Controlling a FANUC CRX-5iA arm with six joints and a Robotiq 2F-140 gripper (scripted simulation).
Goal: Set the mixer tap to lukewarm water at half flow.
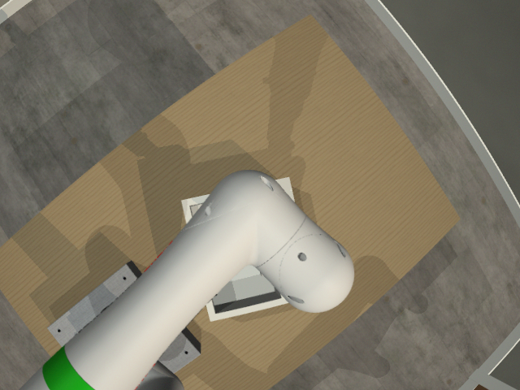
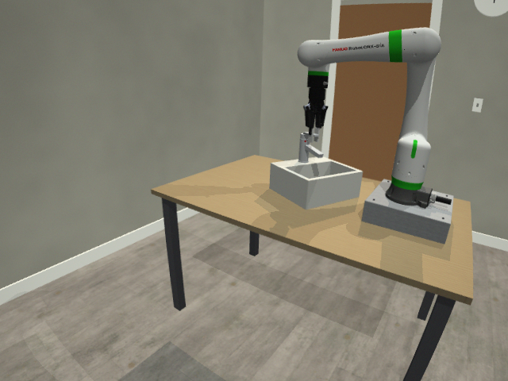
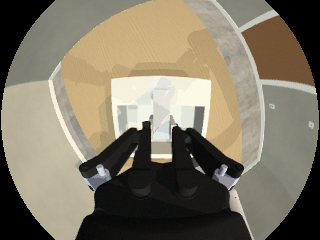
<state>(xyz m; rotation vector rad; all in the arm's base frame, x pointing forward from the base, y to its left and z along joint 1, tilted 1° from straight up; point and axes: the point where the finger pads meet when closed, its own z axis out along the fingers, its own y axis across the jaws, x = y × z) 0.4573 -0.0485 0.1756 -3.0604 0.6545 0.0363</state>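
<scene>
Right now my hand is 20 mm short of the lever and 10 mm to the left of it. Round my hand: white basin: 240 mm below, 50 mm behind, 20 mm to the left; mixer tap: 50 mm below, 40 mm ahead, 20 mm to the right.
</scene>
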